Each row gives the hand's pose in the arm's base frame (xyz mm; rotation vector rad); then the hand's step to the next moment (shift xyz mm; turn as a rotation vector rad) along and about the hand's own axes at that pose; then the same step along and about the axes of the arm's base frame.
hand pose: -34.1 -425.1 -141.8 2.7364 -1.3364 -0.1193
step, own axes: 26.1 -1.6 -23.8 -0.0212 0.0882 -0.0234
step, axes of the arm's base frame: 19.9 -18.4 22.7 -0.0794 -0.0361 0.0343
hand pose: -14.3 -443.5 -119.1 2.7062 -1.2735 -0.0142
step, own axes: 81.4 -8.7 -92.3 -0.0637 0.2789 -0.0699
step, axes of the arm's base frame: 65.4 -44.8 94.5 -0.2491 -0.1171 0.1046
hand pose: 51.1 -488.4 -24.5 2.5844 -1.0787 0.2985
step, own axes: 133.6 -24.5 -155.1 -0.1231 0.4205 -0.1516
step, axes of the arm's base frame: 99.7 -13.0 180.0 -0.3975 -0.1418 0.1920
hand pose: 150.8 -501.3 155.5 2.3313 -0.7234 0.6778
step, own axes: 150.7 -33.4 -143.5 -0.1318 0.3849 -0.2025
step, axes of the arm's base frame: 88.9 68.8 178.3 -0.3958 -0.0812 0.2081
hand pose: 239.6 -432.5 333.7 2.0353 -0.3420 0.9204
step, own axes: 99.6 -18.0 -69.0 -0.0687 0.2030 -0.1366
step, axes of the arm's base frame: 45.2 74.8 85.8 -0.2226 -0.0190 0.1212
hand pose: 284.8 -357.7 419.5 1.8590 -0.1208 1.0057
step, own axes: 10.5 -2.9 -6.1 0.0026 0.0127 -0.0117
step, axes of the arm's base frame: 4.7 9.8 6.2 -0.0113 0.0036 0.0128
